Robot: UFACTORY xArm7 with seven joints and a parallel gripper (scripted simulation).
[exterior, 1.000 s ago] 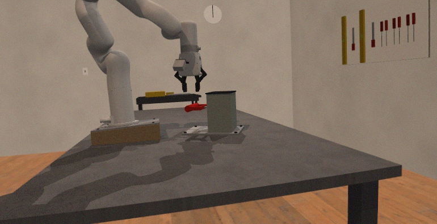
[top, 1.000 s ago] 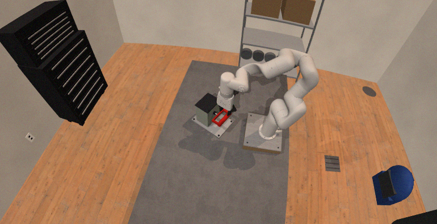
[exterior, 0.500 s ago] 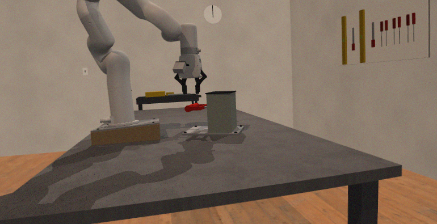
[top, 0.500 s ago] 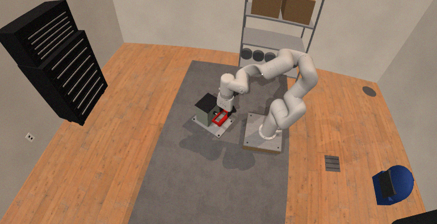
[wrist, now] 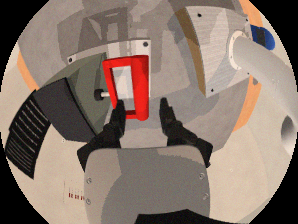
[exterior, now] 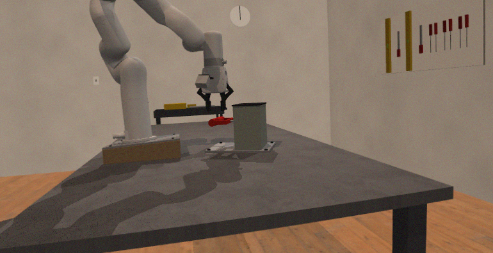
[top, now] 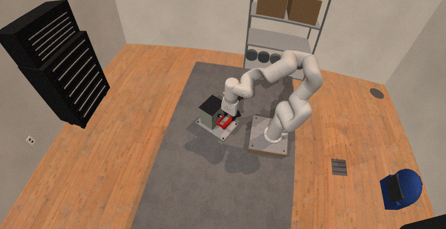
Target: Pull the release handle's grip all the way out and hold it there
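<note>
Right now my hand is 8 cm short of the baseplate, 6 cm to the left of it and 16 cm above it.
</note>
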